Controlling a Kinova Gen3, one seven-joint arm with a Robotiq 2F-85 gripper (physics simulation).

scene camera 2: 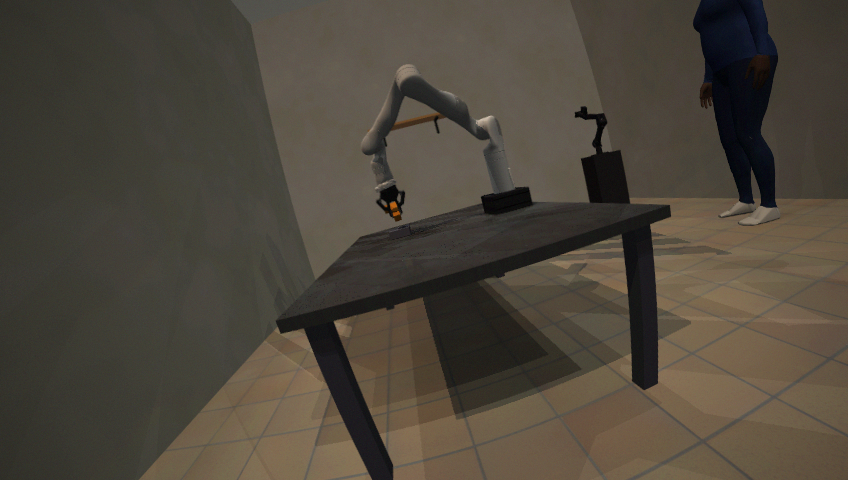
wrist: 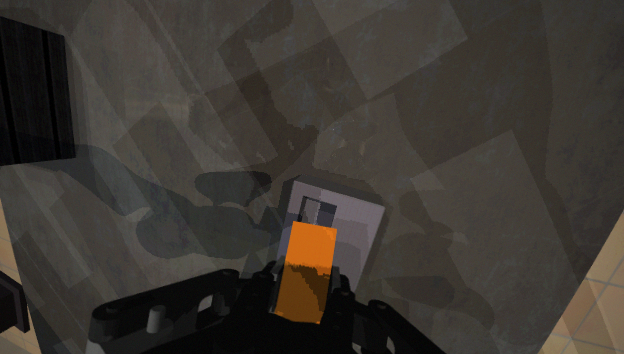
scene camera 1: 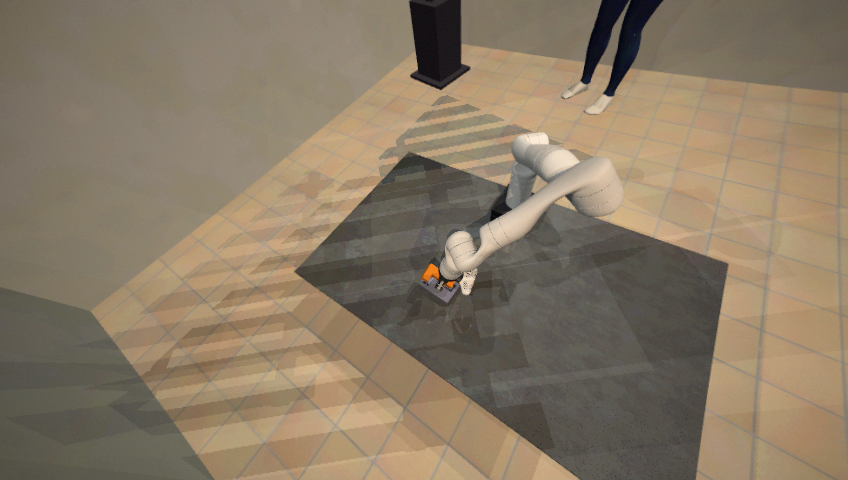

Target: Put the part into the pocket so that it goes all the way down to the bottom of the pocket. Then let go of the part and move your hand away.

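Seen in the pictures: gripper, fingertip midpoint: point(scene camera 2: 397, 216) point(wrist: 308, 273); arm's base, link origin: point(scene camera 2: 504, 191) point(scene camera 1: 516, 201).
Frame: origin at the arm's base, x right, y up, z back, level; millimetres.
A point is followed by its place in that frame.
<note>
An orange part point(scene camera 1: 430, 273) {z -511, x 12, y 65 mm} point(scene camera 2: 395, 211) {z -481, x -33, y 34 mm} point(wrist: 309, 255) {z -477, x -44, y 28 mm} is between the fingers of my gripper point(scene camera 2: 392, 208) {z -483, x -17, y 12 mm} point(wrist: 308, 273) {z -483, x -17, y 12 mm}. The gripper is shut on it. The grey block with the pocket point(scene camera 1: 445, 292) {z -500, x -41, y -43 mm} point(scene camera 2: 399, 231) {z -480, x -68, y -52 mm} point(wrist: 357, 220) {z -508, x -51, y -43 mm} lies on the table. In scene camera 2 the part is above the block, with a gap between them. In the wrist view the part covers much of the block, and one end of the pocket point(wrist: 326, 214) {z -480, x -30, y -74 mm} shows just beyond the part's far end. The rest of the pocket is hidden there by the part and the gripper.
The dark table point(scene camera 1: 595, 309) {z -182, x -463, y -79 mm} point(scene camera 2: 476, 243) {z -189, x -581, y -79 mm} point(wrist: 450, 100) {z -544, x -184, y -79 mm} carries the block and the black arm base point(scene camera 2: 505, 200) {z -18, x -100, y -32 mm} point(wrist: 35, 95) {z -85, x -29, y -44 mm}. A black pedestal point(scene camera 1: 437, 44) point(scene camera 2: 605, 178) and a standing person point(scene camera 1: 618, 47) point(scene camera 2: 743, 113) are on the floor beyond the table.
</note>
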